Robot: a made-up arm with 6 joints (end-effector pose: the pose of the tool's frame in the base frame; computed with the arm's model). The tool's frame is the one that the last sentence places. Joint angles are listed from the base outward.
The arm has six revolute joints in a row. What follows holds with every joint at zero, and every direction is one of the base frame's. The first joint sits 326.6 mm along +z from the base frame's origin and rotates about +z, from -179.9 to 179.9 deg. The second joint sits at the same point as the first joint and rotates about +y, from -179.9 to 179.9 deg. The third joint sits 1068.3 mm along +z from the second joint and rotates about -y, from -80 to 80 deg. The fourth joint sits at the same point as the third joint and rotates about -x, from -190 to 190 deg. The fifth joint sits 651.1 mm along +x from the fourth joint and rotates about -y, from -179.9 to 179.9 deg. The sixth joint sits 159.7 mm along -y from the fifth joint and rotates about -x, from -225 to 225 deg. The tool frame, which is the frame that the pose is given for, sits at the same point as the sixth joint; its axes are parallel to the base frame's.
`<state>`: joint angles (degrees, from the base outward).
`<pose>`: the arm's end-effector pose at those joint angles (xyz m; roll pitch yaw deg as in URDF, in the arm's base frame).
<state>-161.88 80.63 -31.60 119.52 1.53 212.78</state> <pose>-0.8654 -0.3660 -0.1548 -155.44 66.98 14.71</pose>
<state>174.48 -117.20 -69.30 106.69 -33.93 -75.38</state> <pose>0.6198 -0.1060 0.4239 6.99 -46.31 123.76</pose>
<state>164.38 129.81 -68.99 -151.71 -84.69 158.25</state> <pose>-0.2581 -0.0739 -0.0759 153.33 53.15 -67.51</pose>
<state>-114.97 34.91 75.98 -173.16 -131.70 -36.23</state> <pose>-0.3268 -1.0775 1.6161 41.42 -7.00 59.89</pose>
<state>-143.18 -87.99 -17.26 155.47 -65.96 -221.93</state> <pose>0.8198 0.4323 1.0006 -148.56 -41.20 67.08</pose>
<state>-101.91 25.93 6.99 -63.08 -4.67 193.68</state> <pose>-0.2847 -0.9995 0.9413 -129.08 21.00 -97.45</pose>
